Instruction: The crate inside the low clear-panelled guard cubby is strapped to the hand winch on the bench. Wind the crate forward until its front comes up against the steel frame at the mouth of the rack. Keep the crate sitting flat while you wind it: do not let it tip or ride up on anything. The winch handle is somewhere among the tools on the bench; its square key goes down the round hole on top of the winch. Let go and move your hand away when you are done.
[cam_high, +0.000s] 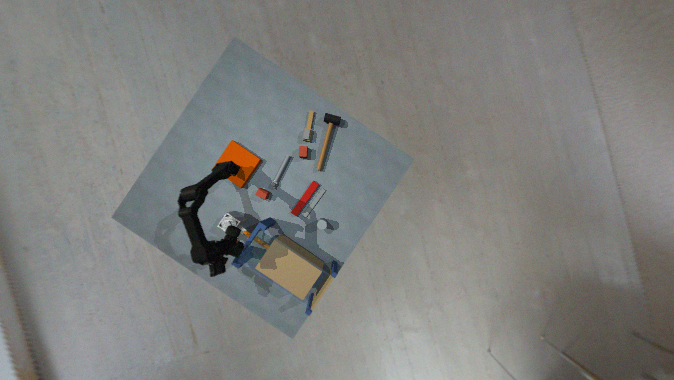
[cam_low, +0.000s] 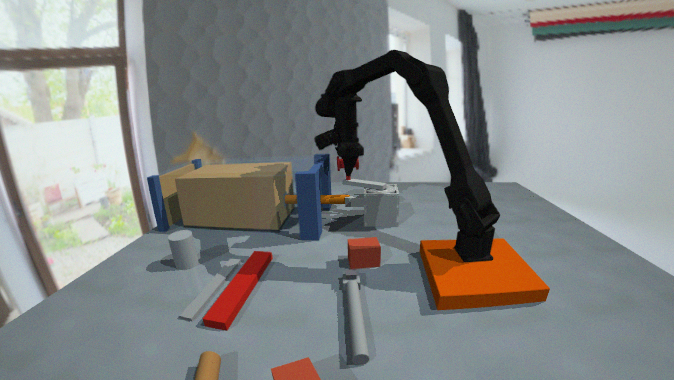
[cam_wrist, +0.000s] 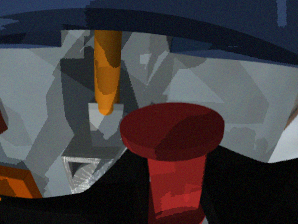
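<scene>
The grey crank handle is 30 mm behind my gripper tip, 20 mm to the left of it and 10 mm below it. The rest, counted from my gripper tip: grey winch (100 mm behind, 90 mm below, 40 mm to the left); red knob (20 mm above); frame (70 mm ahead, 40 mm to the left, 10 mm below).
</scene>
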